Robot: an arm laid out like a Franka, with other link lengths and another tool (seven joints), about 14 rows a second.
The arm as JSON. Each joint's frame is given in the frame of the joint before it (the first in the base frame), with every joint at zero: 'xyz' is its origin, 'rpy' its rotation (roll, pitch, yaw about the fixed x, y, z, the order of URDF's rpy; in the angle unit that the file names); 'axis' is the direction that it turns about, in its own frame. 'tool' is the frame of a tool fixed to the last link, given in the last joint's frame.
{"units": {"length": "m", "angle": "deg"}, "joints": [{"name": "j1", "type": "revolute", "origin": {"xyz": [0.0, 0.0, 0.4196], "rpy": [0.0, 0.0, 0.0]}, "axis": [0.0, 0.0, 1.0]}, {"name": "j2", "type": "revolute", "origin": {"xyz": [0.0, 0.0, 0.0], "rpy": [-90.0, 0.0, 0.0]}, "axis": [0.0, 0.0, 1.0]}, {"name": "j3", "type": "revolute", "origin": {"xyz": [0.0, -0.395, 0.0], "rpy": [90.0, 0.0, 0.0]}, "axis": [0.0, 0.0, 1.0]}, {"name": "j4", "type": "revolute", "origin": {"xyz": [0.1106, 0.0, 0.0], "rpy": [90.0, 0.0, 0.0]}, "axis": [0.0, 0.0, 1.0]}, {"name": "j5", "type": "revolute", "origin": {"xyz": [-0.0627, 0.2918, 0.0], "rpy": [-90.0, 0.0, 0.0]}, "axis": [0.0, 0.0, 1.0]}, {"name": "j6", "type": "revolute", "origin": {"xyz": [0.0, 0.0, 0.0], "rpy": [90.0, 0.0, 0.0]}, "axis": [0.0, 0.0, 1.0]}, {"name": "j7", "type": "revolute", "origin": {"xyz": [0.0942, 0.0, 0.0], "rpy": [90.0, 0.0, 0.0]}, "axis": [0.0, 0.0, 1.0]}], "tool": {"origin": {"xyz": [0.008, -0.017, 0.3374], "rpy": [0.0, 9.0, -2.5]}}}
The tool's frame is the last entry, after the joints.
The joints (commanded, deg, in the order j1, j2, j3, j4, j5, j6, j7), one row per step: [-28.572 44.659 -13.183 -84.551 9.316 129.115 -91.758]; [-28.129 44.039 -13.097 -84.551 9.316 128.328 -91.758]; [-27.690 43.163 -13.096 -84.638 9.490 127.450 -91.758]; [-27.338 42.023 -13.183 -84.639 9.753 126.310 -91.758]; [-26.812 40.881 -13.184 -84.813 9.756 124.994 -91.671]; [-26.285 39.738 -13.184 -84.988 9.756 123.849 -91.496]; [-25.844 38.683 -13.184 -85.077 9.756 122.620 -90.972]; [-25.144 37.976 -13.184 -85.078 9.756 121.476 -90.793]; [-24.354 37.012 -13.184 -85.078 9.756 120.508 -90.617]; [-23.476 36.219 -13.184 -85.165 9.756 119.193 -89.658]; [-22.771 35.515 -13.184 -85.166 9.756 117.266 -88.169]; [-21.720 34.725 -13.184 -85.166 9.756 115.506 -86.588]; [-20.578 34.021 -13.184 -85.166 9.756 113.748 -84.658]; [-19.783 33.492 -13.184 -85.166 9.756 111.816 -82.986]
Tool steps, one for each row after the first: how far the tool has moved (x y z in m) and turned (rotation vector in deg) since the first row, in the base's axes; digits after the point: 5 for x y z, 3 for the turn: [0.00301 0.00697 0.00624 0.301 -0.004 0.480]; [0.00573 0.01380 0.01504 0.643 -0.168 0.779]; [0.00774 0.01948 0.02727 0.993 -0.466 0.892]; [0.00869 0.02850 0.03805 1.473 -0.381 1.284]; [0.01013 0.03698 0.04904 1.835 -0.418 1.601]; [0.01073 0.04488 0.05936 2.241 -0.387 1.500]; [0.01260 0.05522 0.06619 2.695 -0.158 2.017]; [0.01636 0.06546 0.07627 2.917 -0.283 2.639]; [0.01793 0.07862 0.08335 3.485 0.077 2.549]; [0.01574 0.09220 0.08924 4.412 0.934 1.765]; [0.01624 0.10846 0.09641 5.162 1.630 1.245]; [0.01660 0.12570 0.10268 5.897 2.450 0.469]; [0.01327 0.14012 0.10697 6.767 3.594 -0.398]
